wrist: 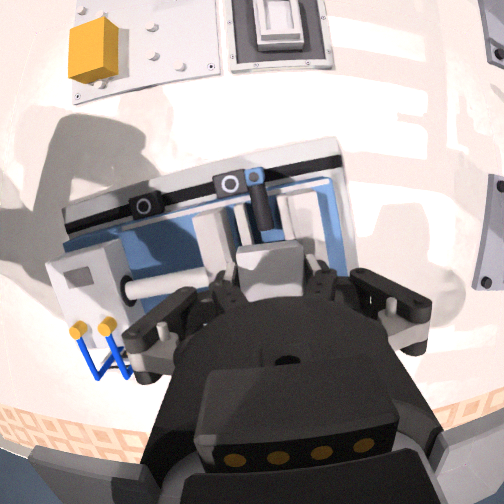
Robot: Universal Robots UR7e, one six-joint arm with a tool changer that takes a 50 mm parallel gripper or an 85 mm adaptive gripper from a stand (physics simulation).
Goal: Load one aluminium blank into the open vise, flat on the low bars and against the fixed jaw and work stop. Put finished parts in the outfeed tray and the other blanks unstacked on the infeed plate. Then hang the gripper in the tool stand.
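My gripper (pixel 272 280) fills the lower middle of the wrist view. Its two dark fingers are shut on a grey aluminium blank (pixel 270 270), one finger on each side. The blank is over the near end of the open vise (pixel 210 235), which has a blue base, pale jaws and two pale low bars (pixel 243 222). A dark work stop (pixel 261 205) hangs from a black rail (pixel 200 192) just beyond the blank. I cannot tell whether the blank touches the bars.
A white actuator box (pixel 85 290) with a rod and blue hoses sits left of the vise. An orange block (pixel 93 49) stands on a grey plate (pixel 145 45) at top left. A tray (pixel 280 30) holding a grey part is at top centre. Grey plates (pixel 492 235) line the right edge.
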